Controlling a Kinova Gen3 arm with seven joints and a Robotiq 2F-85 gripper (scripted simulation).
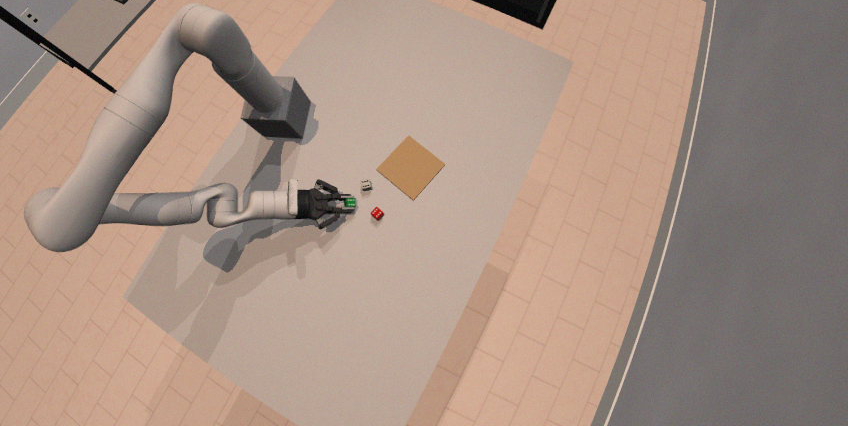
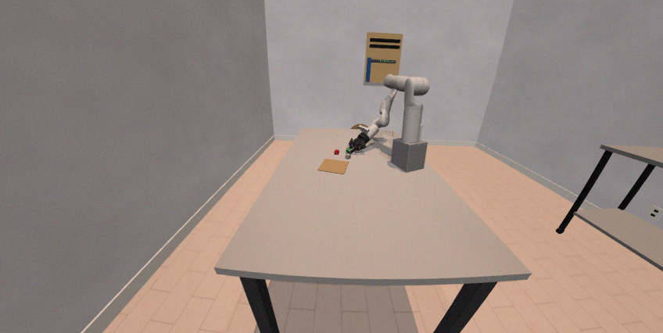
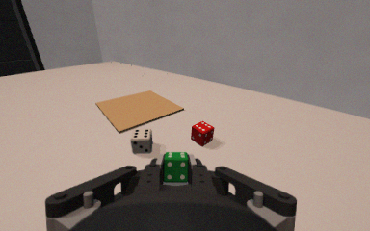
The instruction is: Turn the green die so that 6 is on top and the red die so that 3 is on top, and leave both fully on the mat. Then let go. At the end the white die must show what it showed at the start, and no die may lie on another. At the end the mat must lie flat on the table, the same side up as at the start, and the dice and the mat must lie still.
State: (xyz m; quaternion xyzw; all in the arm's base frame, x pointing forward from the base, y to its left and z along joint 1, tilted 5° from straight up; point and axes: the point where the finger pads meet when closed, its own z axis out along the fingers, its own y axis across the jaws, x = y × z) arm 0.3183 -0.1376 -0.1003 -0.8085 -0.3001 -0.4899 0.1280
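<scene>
The green die lies 10 mm ahead of my hand. Also, from my hand: white die 20 mm ahead, 70 mm to the left, 10 mm below; then red die 80 mm ahead, 20 mm to the left, 10 mm below; then tan mat 100 mm ahead, 180 mm to the left, 20 mm below.
</scene>
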